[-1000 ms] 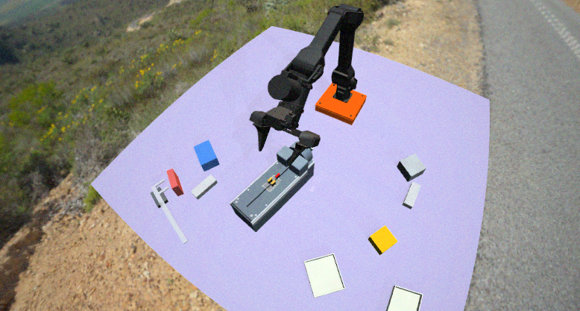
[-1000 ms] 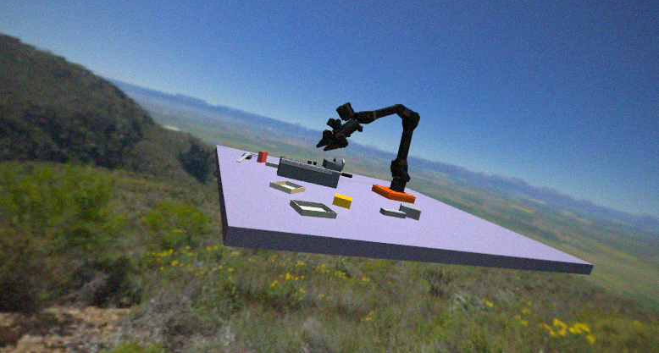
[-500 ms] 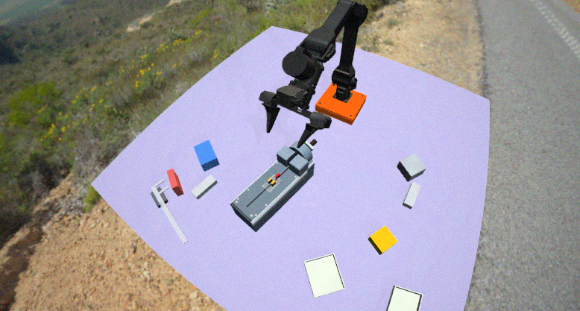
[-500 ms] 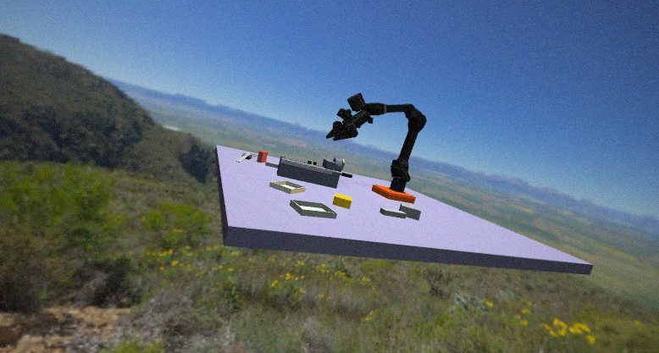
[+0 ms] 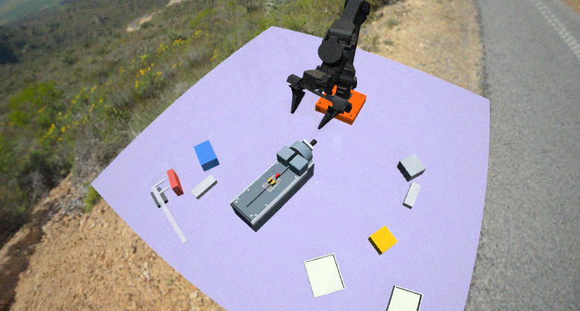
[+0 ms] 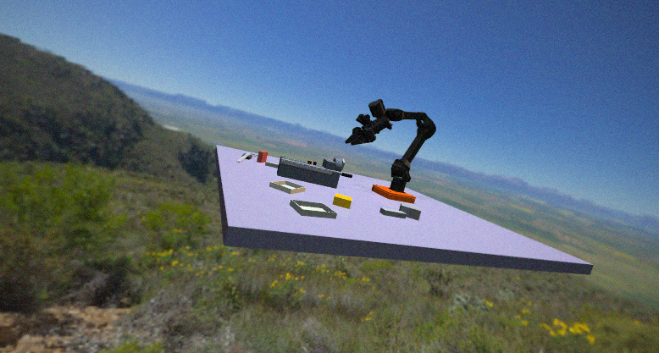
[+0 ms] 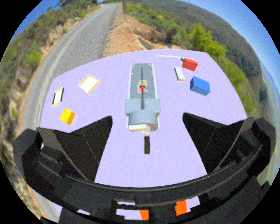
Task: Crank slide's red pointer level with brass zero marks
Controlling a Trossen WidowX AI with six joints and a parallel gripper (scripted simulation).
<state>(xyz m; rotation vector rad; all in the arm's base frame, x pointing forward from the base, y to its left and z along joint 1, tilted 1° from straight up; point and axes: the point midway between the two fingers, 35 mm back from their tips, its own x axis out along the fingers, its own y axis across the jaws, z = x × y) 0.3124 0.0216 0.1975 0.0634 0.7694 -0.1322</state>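
The dark crank handle is 3 cm behind my gripper tip and 14 cm below it. Also, from my gripper tip: red pointer (12 cm ahead, 1 cm to the right, 12 cm below); yellow block (12 cm ahead, 33 cm to the left, 19 cm below); blue block (16 cm ahead, 30 cm to the right, 18 cm below).
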